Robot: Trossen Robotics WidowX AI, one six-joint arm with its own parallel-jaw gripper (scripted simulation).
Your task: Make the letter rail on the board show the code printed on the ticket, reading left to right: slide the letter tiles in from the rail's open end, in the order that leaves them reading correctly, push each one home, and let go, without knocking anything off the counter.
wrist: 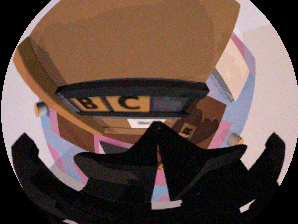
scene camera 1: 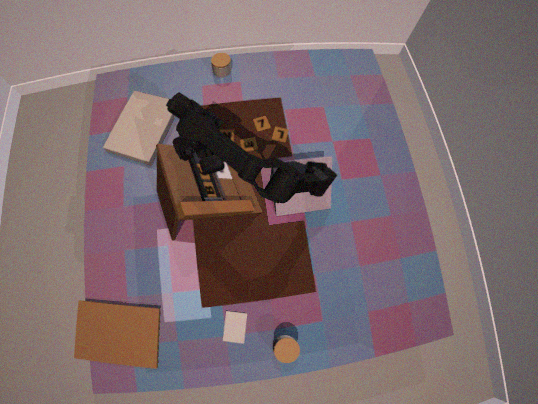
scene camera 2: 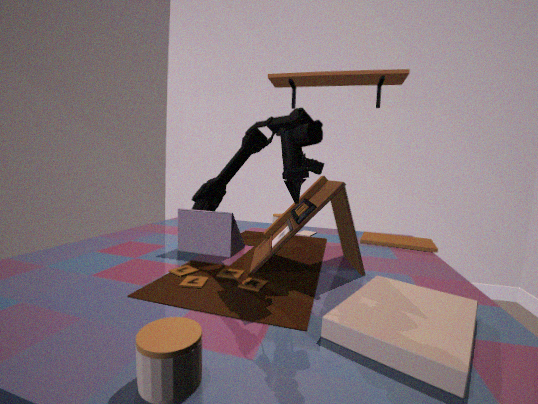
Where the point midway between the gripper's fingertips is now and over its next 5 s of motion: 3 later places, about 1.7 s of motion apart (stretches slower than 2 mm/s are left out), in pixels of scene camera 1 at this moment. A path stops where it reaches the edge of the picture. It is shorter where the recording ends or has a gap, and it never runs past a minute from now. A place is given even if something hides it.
My gripper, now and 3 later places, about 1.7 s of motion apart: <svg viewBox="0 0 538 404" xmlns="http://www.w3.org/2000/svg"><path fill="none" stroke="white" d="M204 156L200 160L199 163L223 150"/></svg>
